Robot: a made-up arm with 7 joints.
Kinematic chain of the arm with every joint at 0, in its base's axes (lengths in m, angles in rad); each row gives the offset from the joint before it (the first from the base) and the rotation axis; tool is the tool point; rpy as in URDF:
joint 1: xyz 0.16 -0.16 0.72 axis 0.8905 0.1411 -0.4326
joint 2: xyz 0.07 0 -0.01 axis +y
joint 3: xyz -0.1 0 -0.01 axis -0.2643 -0.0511 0.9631
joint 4: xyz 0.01 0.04 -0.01 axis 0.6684 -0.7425 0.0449
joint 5: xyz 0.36 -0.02 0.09 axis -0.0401 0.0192 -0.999
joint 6: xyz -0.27 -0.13 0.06 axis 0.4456 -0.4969 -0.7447
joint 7: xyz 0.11 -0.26 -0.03 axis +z
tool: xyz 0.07 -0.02 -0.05 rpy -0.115 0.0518 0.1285
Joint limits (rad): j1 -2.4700..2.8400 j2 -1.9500..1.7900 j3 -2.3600..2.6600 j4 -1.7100..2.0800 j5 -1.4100..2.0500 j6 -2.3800..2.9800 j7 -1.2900..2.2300
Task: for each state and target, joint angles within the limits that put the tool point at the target. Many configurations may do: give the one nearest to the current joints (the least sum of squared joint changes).
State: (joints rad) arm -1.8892 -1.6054 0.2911 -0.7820 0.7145 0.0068 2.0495
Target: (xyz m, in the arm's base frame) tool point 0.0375 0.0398 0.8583
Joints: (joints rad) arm -1.9752 -1.5247 0.2799 -0.7994 -0.0237 -0.0581 1.9759
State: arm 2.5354 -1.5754 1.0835 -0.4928 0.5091 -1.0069 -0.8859
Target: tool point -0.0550 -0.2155 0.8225
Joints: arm 2.4711 -1.9500 0.8512 -0.6517 0.3732 -0.3360 -1.1449
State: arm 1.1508 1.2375 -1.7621 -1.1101 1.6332 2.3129 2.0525
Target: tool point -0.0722 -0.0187 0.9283
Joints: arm 1.2613 1.7117 -1.6679 -1.3381 1.9951 2.4297 2.1467
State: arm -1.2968 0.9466 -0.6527 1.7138 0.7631 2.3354 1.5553
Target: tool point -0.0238 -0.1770 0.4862
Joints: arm -2.3399 0.4056 0.0520 1.5203 1.5144 2.0719 1.1851
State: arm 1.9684 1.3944 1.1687 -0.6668 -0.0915 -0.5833 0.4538
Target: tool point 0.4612 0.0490 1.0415
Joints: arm 1.8835 1.6768 1.2903 -0.7492 -0.4899 -0.6387 0.3779
